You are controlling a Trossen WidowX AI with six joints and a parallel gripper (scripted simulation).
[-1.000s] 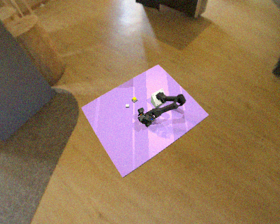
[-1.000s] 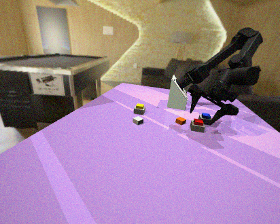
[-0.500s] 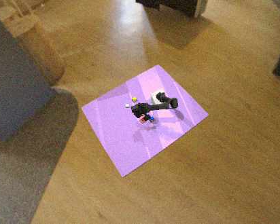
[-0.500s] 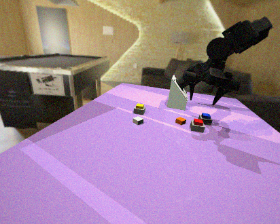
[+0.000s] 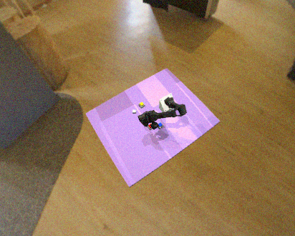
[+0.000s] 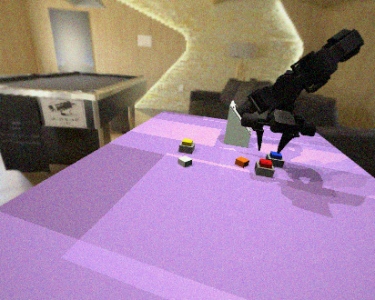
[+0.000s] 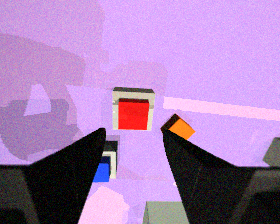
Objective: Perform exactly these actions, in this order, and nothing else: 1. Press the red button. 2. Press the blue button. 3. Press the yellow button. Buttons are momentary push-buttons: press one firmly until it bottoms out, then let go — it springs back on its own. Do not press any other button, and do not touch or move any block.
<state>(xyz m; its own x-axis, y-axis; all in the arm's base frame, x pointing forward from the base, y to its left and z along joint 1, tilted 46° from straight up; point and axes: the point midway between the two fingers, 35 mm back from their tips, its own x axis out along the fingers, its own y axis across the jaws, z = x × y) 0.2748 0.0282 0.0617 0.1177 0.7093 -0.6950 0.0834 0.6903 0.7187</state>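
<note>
The red button is 4 cm below my gripper tip. From my gripper tip the other things lie so: orange block 3 cm behind, 6 cm to the right, 6 cm below; white block 2 cm ahead, 24 cm to the right, 6 cm below; blue button 8 cm behind, 5 cm to the left, 4 cm below.
</note>
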